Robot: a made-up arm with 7 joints. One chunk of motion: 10 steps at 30 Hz.
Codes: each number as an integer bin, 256 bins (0 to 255) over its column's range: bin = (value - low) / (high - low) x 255, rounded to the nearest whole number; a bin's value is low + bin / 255 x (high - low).
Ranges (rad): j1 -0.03..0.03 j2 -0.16..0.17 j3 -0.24..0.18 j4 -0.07..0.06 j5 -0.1..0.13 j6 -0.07..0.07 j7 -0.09..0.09
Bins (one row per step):
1: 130 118 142 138 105 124 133
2: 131 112 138 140 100 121 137
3: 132 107 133 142 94 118 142
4: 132 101 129 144 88 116 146
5: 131 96 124 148 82 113 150
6: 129 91 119 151 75 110 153
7: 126 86 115 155 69 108 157
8: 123 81 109 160 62 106 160
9: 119 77 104 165 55 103 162
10: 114 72 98 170 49 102 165
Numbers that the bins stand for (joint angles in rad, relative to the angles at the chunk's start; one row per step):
1: 0.0006 -0.0073 -0.0061 0.0004 -0.0053 -0.0019 0.0039
2: 0.0008 -0.0151 -0.0127 0.0014 -0.0098 -0.0036 0.0067
3: 0.0011 -0.0215 -0.0209 0.0024 -0.0152 -0.0052 0.0102
4: 0.0011 -0.0293 -0.0275 0.0034 -0.0206 -0.0063 0.0131
5: 0.0008 -0.0358 -0.0358 0.0055 -0.0260 -0.0080 0.0159
6: 0.0004 -0.0422 -0.0440 0.0070 -0.0324 -0.0096 0.0180
7: -0.0004 -0.0487 -0.0506 0.0090 -0.0378 -0.0107 0.0208
8: -0.0011 -0.0552 -0.0605 0.0116 -0.0441 -0.0118 0.0229
9: -0.0020 -0.0604 -0.0687 0.0141 -0.0504 -0.0135 0.0244
10: -0.0032 -0.0668 -0.0786 0.0167 -0.0558 -0.0140 0.0265

